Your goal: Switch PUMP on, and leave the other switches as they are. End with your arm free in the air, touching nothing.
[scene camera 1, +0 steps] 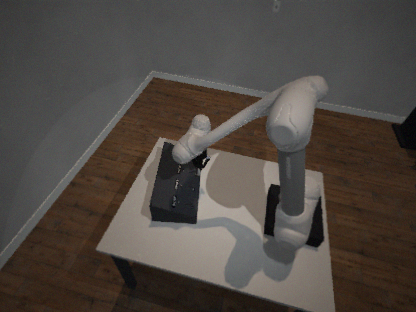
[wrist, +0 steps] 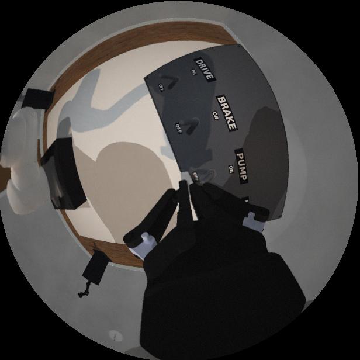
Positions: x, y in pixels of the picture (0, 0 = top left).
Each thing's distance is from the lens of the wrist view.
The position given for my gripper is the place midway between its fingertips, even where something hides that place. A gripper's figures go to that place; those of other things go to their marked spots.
my gripper [wrist: 184, 177]: 22 cm
dark switch panel [wrist: 239, 135]: 23 cm
